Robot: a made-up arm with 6 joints. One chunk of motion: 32 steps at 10 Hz.
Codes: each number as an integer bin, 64 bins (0 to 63) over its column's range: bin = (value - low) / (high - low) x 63, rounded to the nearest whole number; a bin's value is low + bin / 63 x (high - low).
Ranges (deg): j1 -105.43..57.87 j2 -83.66..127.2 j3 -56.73..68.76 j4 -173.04..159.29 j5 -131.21..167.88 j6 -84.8..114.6
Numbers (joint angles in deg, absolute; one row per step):
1: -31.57 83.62 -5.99 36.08 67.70 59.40
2: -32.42 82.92 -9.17 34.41 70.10 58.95
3: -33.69 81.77 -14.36 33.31 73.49 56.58
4: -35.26 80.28 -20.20 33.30 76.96 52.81
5: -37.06 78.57 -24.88 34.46 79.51 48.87
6: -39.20 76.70 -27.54 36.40 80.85 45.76
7: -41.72 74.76 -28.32 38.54 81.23 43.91
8: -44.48 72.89 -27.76 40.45 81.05 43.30
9: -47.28 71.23 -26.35 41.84 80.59 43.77
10: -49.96 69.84 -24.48 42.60 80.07 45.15
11: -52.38 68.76 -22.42 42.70 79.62 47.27
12: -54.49 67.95 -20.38 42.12 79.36 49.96
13: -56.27 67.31 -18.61 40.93 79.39 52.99
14: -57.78 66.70 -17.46 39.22 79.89 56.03
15: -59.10 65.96 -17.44 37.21 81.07 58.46
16: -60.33 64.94 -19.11 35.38 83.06 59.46
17: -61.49 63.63 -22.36 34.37 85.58 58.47
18: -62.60 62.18 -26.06 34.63 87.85 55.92
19: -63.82 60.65 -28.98 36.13 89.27 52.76
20: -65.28 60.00 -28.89 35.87 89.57 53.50
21: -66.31 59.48 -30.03 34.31 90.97 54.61
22: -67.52 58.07 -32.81 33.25 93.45 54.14
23: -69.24 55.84 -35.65 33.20 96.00 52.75
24: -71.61 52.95 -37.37 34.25 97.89 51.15
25: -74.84 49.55 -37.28 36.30 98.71 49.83
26: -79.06 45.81 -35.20 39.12 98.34 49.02
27: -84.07 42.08 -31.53 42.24 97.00 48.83
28: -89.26 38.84 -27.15 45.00 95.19 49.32
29: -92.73 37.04 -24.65 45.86 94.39 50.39
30: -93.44 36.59 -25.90 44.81 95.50 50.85
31: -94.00 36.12 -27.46 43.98 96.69 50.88
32: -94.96 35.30 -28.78 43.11 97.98 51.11
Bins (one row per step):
1: 28 50 25 40 42 46
2: 28 50 24 39 42 45
3: 28 49 21 39 43 45
4: 27 49 18 39 44 43
5: 26 48 16 39 44 42
6: 26 48 15 40 45 41
7: 25 47 14 40 45 41
8: 24 47 15 40 45 40
9: 22 46 15 41 45 41
10: 21 46 16 41 45 41
11: 20 46 17 41 44 42
12: 20 45 18 41 44 43
13: 19 45 19 41 44 44
14: 18 45 20 40 44 44
15: 18 45 20 40 45 45
16: 17 44 19 40 45 46
17: 17 44 17 39 46 45
18: 17 44 15 39 46 44
19: 16 43 14 40 46 43
20: 15 43 14 40 47 44
21: 15 43 13 39 47 44
22: 15 42 12 39 47 44
23: 14 42 11 39 48 43
24: 13 41 10 39 48 43
25: 12 40 10 40 48 43
26: 10 39 11 40 48 42
27: 8 38 13 41 48 42
28: 6 37 15 41 48 42
29: 5 36 16 41 48 43
30: 5 36 15 41 48 43
31: 4 36 15 41 48 43
32: 4 36 14 41 48 43

